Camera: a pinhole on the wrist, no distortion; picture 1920 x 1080 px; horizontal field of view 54.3 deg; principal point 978.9 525.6 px. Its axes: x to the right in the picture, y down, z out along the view. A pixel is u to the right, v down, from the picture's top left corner.
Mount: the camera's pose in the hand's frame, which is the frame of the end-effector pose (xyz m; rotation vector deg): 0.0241 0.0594 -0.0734 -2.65 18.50 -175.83
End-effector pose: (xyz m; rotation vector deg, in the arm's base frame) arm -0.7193 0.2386 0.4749 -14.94 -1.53 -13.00
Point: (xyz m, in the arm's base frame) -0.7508 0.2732 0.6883
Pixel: 1370.8 669.7
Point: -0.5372 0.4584 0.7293
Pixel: outside the picture
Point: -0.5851 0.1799 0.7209
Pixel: 303.1 1033.5
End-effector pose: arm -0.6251 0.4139 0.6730 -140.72 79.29 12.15
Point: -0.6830 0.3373 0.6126
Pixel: outside the picture
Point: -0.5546 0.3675 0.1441
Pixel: 351.8 141.0
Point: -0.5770 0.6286 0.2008
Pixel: 1169.9 472.3
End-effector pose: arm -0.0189 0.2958 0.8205 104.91 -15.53 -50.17
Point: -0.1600 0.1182 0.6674
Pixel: 843.6 938.2
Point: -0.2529 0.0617 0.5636
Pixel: 869.6 1046.6
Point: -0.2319 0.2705 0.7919
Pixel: outside the picture
